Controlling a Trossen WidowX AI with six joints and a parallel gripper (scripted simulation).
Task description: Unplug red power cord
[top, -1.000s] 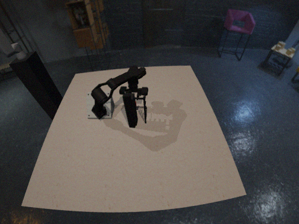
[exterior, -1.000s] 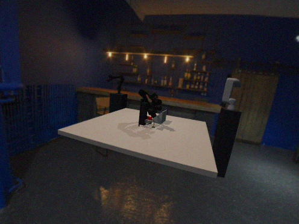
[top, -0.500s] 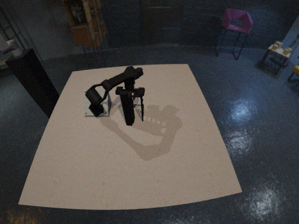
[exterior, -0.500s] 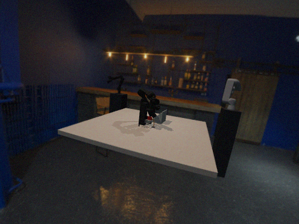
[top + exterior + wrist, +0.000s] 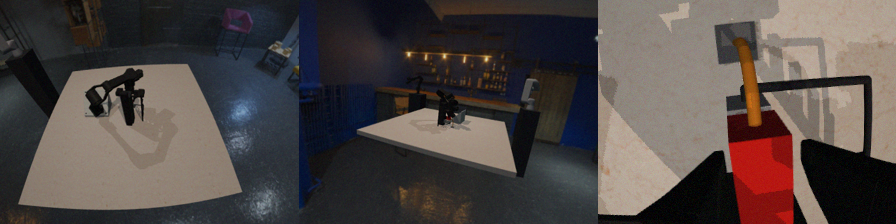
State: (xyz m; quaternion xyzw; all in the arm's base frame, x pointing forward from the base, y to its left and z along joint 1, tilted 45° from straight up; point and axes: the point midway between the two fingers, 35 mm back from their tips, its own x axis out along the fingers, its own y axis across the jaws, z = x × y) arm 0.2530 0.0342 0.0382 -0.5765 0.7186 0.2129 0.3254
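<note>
The red plug lies 3 cm to the right of my gripper tip.
</note>
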